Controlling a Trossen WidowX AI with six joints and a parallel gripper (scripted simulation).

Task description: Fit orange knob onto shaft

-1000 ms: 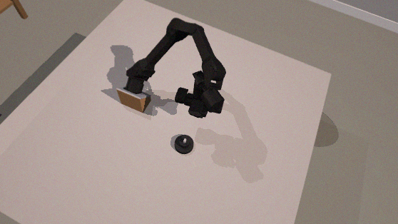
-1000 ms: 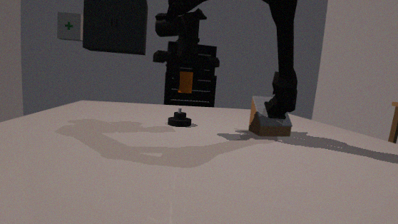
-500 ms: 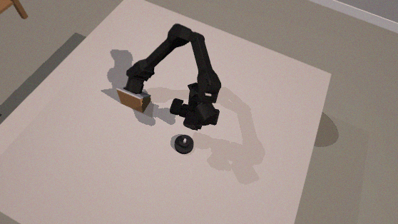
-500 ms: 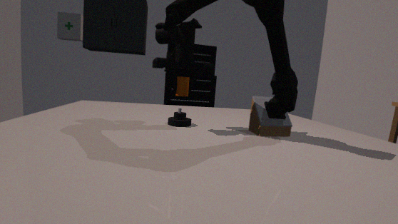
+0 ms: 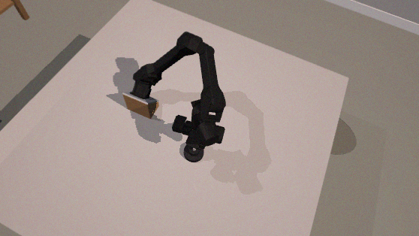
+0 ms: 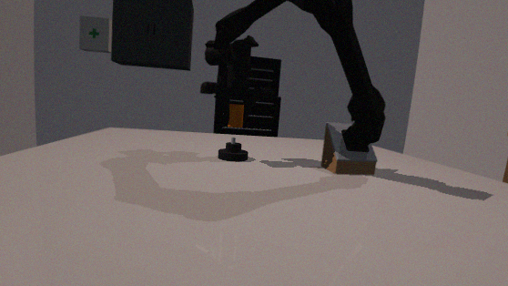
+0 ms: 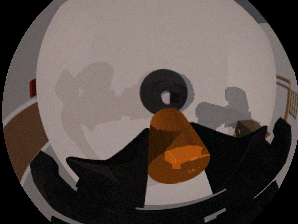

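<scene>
The black round pedestal lies 7 cm below my gripper tip and 2 cm to the right of it. From my gripper tip the other things lie so: orange knob (3 cm above).
</scene>
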